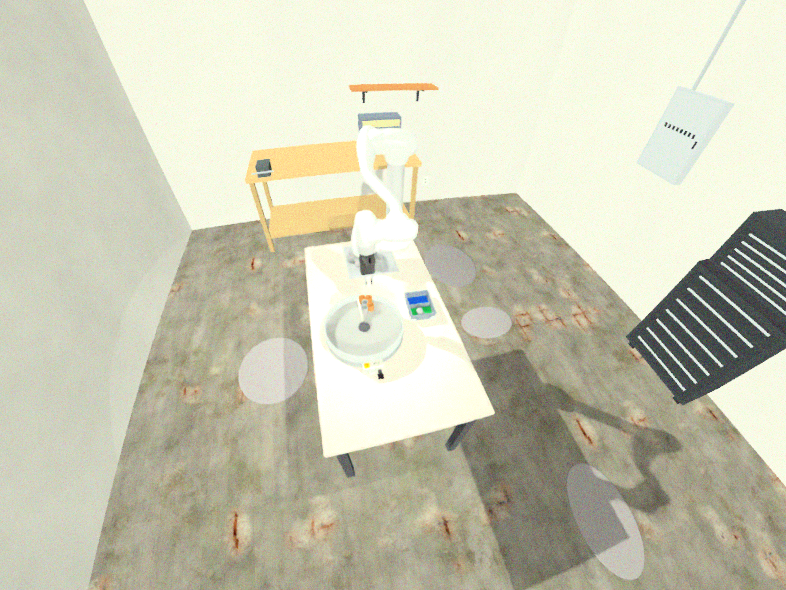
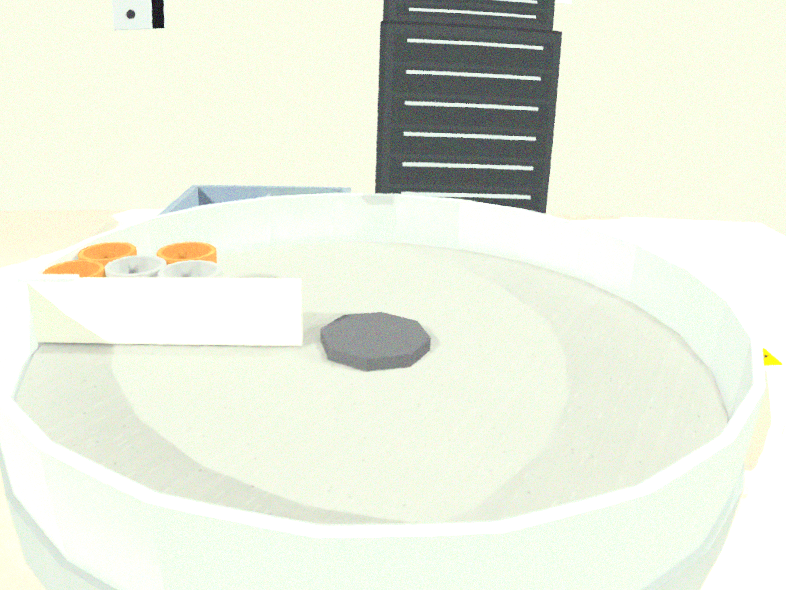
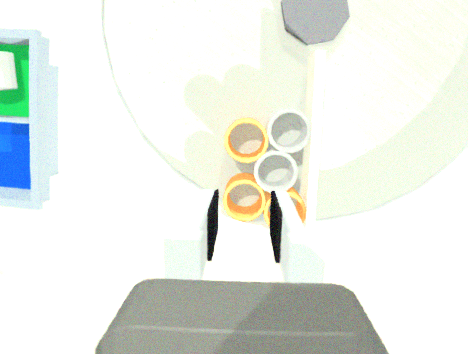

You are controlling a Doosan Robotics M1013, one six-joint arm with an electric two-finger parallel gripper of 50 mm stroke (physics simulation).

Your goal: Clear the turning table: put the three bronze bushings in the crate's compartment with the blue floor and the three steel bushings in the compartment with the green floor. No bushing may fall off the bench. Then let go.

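Places are measured from the arm's base along level axes (x ahead, y right, z down), in centimetres.
Where they show: gripper, between the fingertips: [image 1: 368, 284] [image 2: 141, 29] [image 3: 244, 211].
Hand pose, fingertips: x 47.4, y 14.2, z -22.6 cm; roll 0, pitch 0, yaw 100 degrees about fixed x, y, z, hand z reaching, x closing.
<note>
After its pixels a point has its place.
The turning table [image 1: 380, 339] @(x 71.0, y 17.5, z -4.7 cm) [image 2: 393, 431] @(x 59.2, y 31.7, z -4.7 cm) [image 3: 390, 100] @(x 51.1, y 29.0, z -4.7 cm) bears three bronze bushings and two steel ones, upright and clustered. An inner bronze bushing [image 2: 186, 246] @(x 49.5, y 13.0, z -8.3 cm) [image 3: 246, 121] @(x 51.2, y 14.8, z -8.5 cm), an outer bronze bushing [image 2: 106, 259] @(x 44.4, y 15.4, z -8.5 cm) [image 3: 242, 178] @(x 46.1, y 13.7, z -7.6 cm) and a third bronze bushing [image 2: 73, 270] @(x 42.2, y 15.6, z -8.0 cm) by the white bar show. An inner steel bushing [image 2: 190, 266] [image 3: 288, 114] and a middle steel bushing [image 2: 135, 269] @(x 46.2, y 15.2, z -7.7 cm) [image 3: 276, 154] @(x 48.0, y 17.0, z -8.5 cm) touch or nearly touch them. One steel bushing [image 1: 419, 311] @(x 61.5, y -10.7, z -3.7 cm) [image 3: 7, 71] @(x 60.5, y -9.9, z -2.6 cm) lies on the crate's green floor [image 3: 22, 107] @(x 56.8, y -10.7, z 0.0 cm). My gripper [image 1: 368, 281] @(x 47.4, y 14.2, z -22.6 cm) [image 3: 244, 211] @(x 47.4, y 14.2, z -22.6 cm) is partly open and empty, above the table's rim near the bronze pair.
The crate [image 1: 409, 306] @(x 56.5, y -6.7, z -4.5 cm) [image 2: 273, 191] @(x 58.1, y -20.0, z -3.9 cm) [image 3: 42, 125] @(x 54.1, y -7.1, z -2.8 cm) stands beside the turning table; its blue floor [image 1: 417, 299] @(x 50.1, y -15.7, z 0.0 cm) [image 3: 15, 170] @(x 49.6, y -13.6, z 0.0 cm) shows no bushing. A white bar [image 2: 190, 311] @(x 49.9, y 21.1, z -7.0 cm) [image 3: 312, 125] @(x 50.1, y 20.4, z -8.8 cm) runs from the cluster towards the dark hub [image 1: 363, 327] @(x 60.9, y 23.1, z -5.6 cm) [image 2: 374, 339] @(x 60.2, y 23.4, z -5.5 cm) [image 3: 315, 20] @(x 59.3, y 22.4, z -5.5 cm). A small black object [image 1: 380, 374] @(x 88.2, y 24.7, z -1.6 cm) stands on the bench.
</note>
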